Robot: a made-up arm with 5 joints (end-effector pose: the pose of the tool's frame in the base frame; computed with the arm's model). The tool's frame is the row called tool.
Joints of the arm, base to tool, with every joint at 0 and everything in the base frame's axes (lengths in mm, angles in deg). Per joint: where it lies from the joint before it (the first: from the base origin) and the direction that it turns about. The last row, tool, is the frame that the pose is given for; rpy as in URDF.
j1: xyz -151 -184 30 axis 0.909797 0.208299 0.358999
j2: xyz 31 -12 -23 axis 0.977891 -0.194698 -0.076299
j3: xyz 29 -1 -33 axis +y
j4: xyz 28 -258 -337 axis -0.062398 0.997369 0.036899
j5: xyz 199 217 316 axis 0.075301 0.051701 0.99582
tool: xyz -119 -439 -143 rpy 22.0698 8.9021 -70.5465
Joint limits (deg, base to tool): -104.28..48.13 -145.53..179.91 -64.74..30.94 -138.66..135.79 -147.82..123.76
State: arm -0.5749 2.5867 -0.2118 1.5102 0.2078
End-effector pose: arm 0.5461 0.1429 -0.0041 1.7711 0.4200 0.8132
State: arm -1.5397 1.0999 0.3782 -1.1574 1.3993
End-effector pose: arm -0.1137 -0.4163 0.4096 -0.5305 -1.0966 0.6077
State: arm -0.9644 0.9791 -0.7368 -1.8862 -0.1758
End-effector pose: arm 0.1801 -0.7055 -0.2761 -2.7589 -0.0574 -1.7917
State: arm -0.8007 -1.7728 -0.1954 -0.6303 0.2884
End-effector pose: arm 0.1003 0.0055 0.4620 -1.7749 -0.4275 0.5078
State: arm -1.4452 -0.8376 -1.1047 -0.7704 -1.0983
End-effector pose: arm -0.2041 -0.5466 0.4490 2.7722 -1.2702 -2.4128
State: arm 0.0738 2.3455 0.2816 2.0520 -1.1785
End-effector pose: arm 0.2082 -0.0335 0.1618 0.1812 1.0442 -0.2100
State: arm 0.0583 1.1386 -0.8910 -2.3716 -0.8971
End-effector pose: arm 0.4909 -0.0207 -0.2628 -1.6512 0.6262 -0.7357
